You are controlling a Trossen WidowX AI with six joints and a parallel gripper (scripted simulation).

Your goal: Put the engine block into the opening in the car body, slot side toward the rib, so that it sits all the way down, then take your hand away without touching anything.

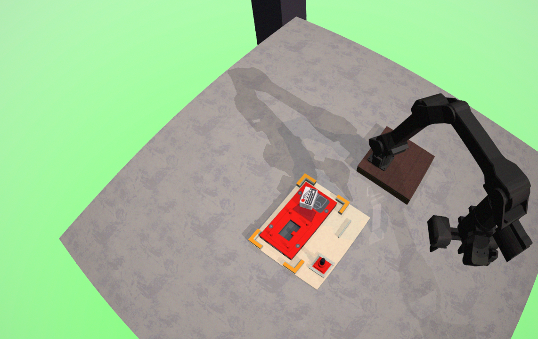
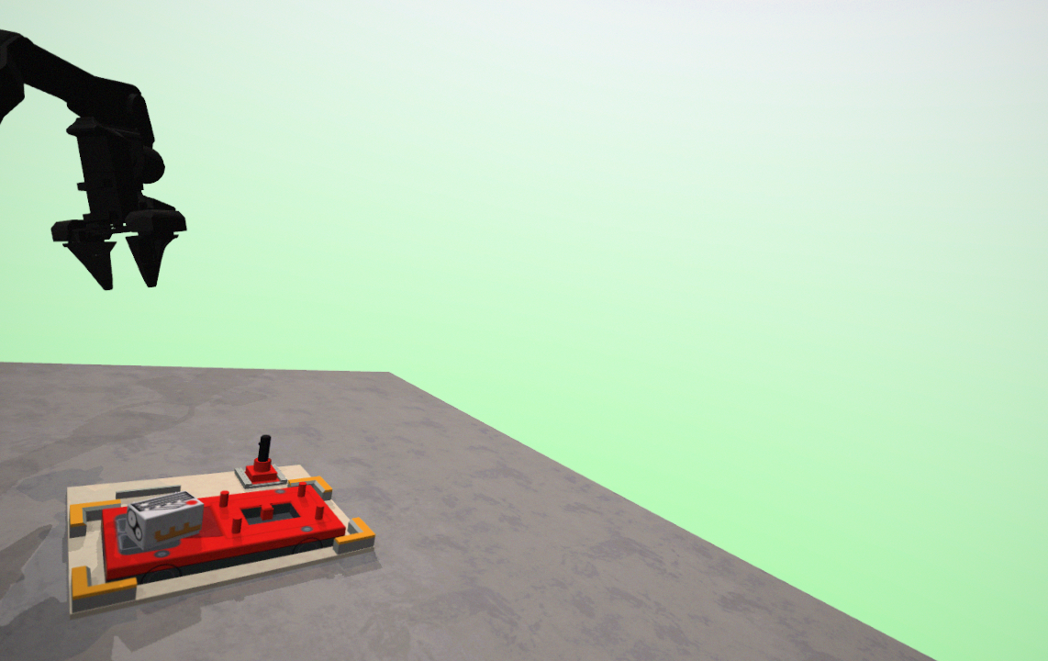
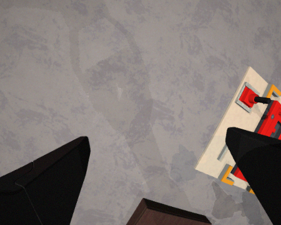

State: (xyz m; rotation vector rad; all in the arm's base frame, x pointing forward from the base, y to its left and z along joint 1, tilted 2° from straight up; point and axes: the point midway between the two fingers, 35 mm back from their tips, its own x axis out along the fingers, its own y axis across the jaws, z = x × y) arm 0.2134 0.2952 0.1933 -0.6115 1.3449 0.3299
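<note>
My gripper tip is now 2 cm short of the engine block, 37 cm to the left of it and 16 cm above it. From my gripper tip the other things lie so: beige board (9 cm ahead, 34 cm to the right, 19 cm below).
</note>
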